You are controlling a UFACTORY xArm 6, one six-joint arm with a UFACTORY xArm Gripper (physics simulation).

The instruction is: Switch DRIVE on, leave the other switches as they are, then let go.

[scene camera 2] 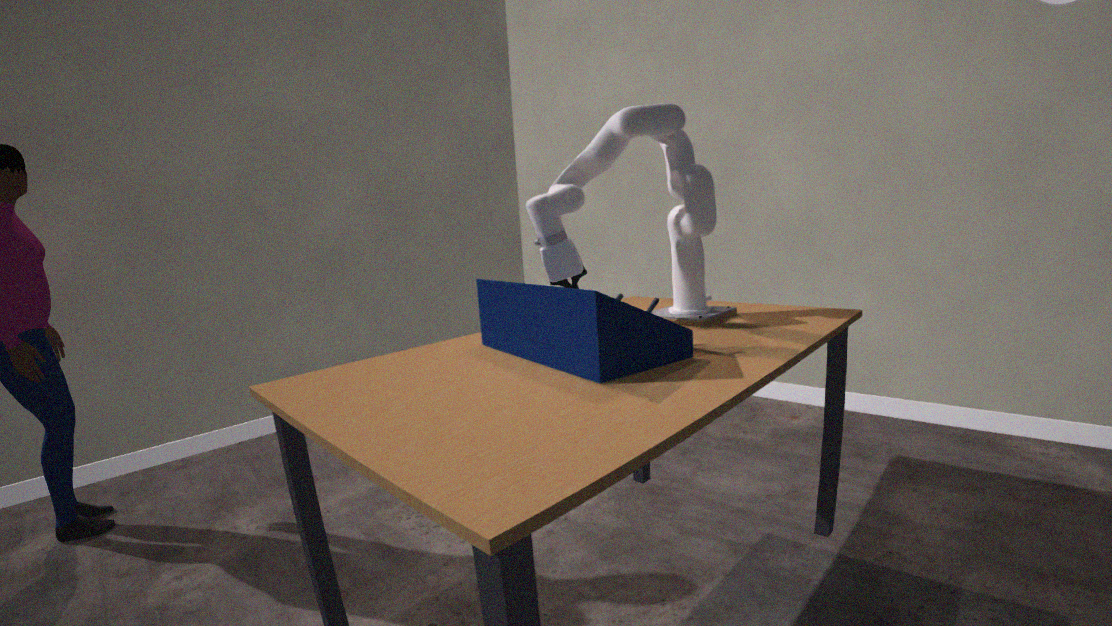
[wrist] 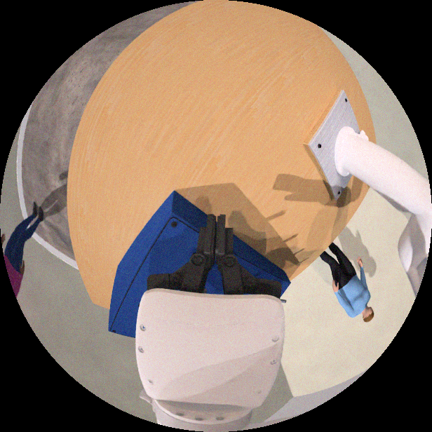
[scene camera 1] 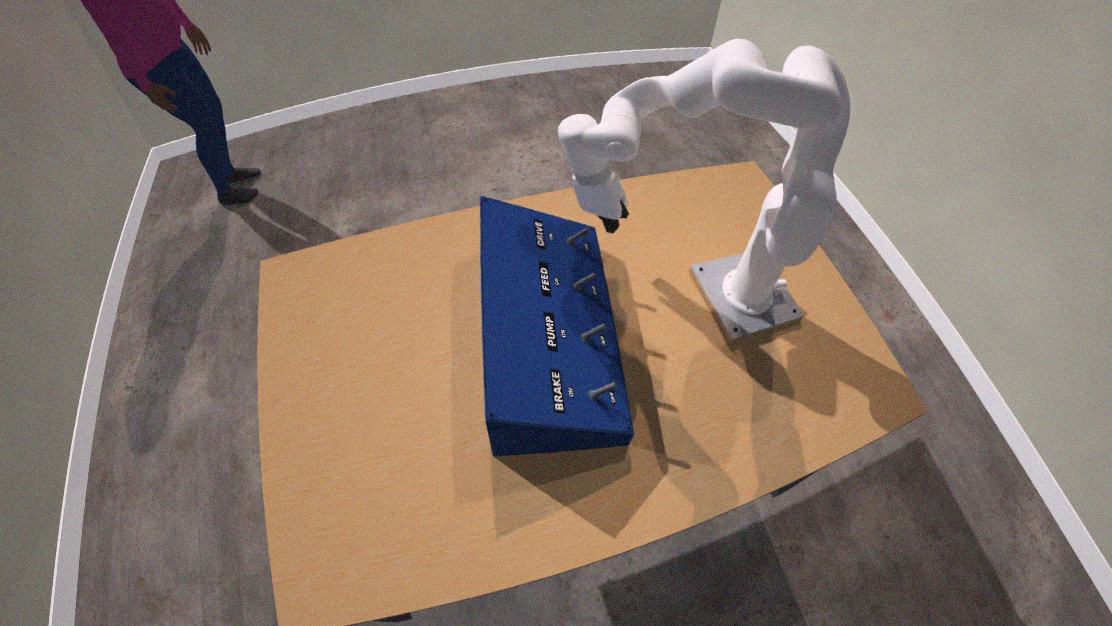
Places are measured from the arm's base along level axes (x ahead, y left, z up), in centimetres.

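Where they show: gripper, fingertip midpoint: [scene camera 1: 613, 228]; arm's base, origin of the base link: [scene camera 2: 689, 311] [scene camera 1: 747, 292].
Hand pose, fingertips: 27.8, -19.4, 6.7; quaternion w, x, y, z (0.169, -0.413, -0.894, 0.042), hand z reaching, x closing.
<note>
Things, the pixels of their centre, and the offset from my fingertips, as dx, dy, dz. Level surfaces: height alone.
- blue sloped switch panel, body centre: [scene camera 1: 544, 321] [scene camera 2: 571, 325] +20.5, +18.6, -2.6
- DRIVE switch, body centre: [scene camera 1: 578, 235] +8.9, +2.3, +2.3
- FEED switch, body centre: [scene camera 1: 586, 279] +10.9, +14.1, +2.3
- PUMP switch, body centre: [scene camera 1: 595, 331] +12.8, +26.0, +2.3
- BRAKE switch, body centre: [scene camera 1: 604, 389] [scene camera 2: 652, 306] +14.8, +37.8, +2.3
- wooden table, its level: dz -8.8
A blue sloped switch panel [scene camera 1: 517, 334] [scene camera 2: 544, 322] [wrist: 145, 265] stands on the table. The DRIVE switch [scene camera 1: 577, 237] is at its far end in scene camera 1, its lever leaning to the OFF side. The FEED switch [scene camera 1: 584, 283], PUMP switch [scene camera 1: 592, 334] and BRAKE switch [scene camera 1: 602, 391] also lean to OFF. My gripper [scene camera 1: 613, 226] [wrist: 216, 222] is shut and empty, close to the DRIVE lever on its OFF side, near the panel's low edge. Contact cannot be told. The DRIVE lever is hidden behind the gripper in the wrist view; in scene camera 2 the panel hides the fingertips.
The wooden table [scene camera 1: 357, 466] [scene camera 2: 466, 435] [wrist: 200, 100] also carries the arm's base plate [scene camera 1: 712, 291] [wrist: 325, 150]. A person in a magenta top [scene camera 1: 143, 38] [scene camera 2: 19, 264] [wrist: 12, 277] stands off the table. Another person in light blue [wrist: 354, 296] shows in the wrist view.
</note>
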